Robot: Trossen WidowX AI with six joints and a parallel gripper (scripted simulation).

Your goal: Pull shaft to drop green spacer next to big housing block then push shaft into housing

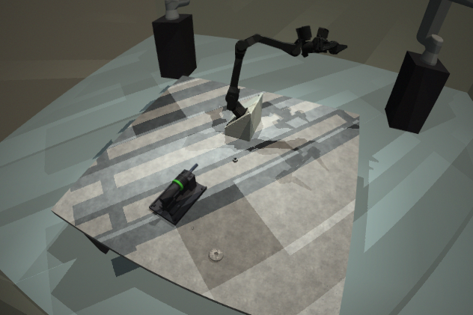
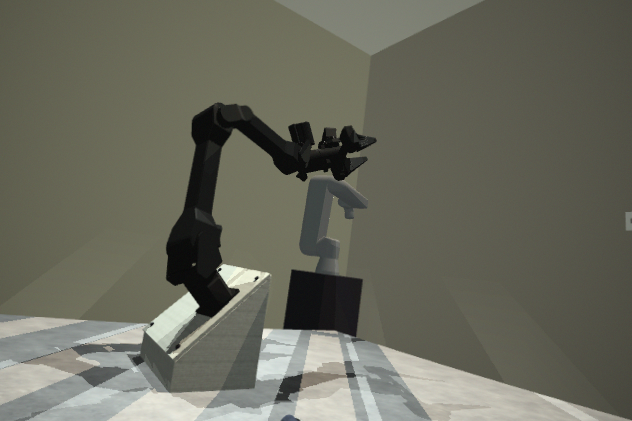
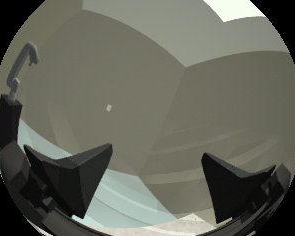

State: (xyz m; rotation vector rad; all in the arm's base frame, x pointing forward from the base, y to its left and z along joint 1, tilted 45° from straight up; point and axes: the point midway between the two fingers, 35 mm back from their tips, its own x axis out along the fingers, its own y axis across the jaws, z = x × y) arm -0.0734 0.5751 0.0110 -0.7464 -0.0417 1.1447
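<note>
My gripper tip is now 55 cm short of the blue-grey shaft, 56 cm to the left of it and 47 cm above it. Round my gripper tip: green spacer: 57 cm ahead, 57 cm to the right, 47 cm below.
</note>
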